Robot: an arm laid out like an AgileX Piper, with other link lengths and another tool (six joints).
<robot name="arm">
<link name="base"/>
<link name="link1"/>
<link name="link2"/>
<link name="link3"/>
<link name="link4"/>
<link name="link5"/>
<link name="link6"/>
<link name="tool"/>
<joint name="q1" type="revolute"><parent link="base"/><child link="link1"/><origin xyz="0 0 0.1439" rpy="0 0 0"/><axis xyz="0 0 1"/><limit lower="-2.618" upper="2.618"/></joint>
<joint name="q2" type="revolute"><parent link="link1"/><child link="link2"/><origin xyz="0 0 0" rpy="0 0 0"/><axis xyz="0 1 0"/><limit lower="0" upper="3.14"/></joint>
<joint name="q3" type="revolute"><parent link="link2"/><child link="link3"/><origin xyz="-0.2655 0 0.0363" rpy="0 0 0"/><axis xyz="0 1 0"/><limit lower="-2.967" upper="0"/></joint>
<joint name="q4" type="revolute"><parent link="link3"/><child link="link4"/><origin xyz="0.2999 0 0.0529" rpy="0 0 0"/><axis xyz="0.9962 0 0.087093"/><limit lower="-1.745" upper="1.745"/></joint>
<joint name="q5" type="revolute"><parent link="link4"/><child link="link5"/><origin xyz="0 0 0" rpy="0 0 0"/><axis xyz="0 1 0"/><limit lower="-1.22" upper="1.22"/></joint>
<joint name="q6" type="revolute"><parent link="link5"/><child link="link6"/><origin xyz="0.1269 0 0.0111" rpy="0 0 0"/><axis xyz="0.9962 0 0.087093"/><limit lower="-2.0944" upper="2.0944"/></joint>
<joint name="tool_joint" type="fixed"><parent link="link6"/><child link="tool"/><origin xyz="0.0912 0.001 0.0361" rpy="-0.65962 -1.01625 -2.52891"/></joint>
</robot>
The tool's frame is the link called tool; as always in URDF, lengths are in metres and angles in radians.
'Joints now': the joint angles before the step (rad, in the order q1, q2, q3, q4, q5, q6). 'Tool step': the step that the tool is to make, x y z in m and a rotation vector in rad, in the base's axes. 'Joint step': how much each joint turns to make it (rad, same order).
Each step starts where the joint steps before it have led.
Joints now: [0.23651, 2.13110, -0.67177, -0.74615, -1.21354, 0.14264]
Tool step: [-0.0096, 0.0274, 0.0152, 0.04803, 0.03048, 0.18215]
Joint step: [-0.00012, -0.00100, -0.09197, -0.21910, -0.00004, 0.15691]
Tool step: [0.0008, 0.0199, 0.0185, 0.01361, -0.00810, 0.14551]
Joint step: [0.00227, -0.00017, -0.11619, -0.17605, 0.00006, 0.12895]
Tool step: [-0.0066, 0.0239, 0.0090, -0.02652, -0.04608, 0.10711]
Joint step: [0.04218, -0.00096, -0.07733, -0.08840, 0.02051, 0.03795]
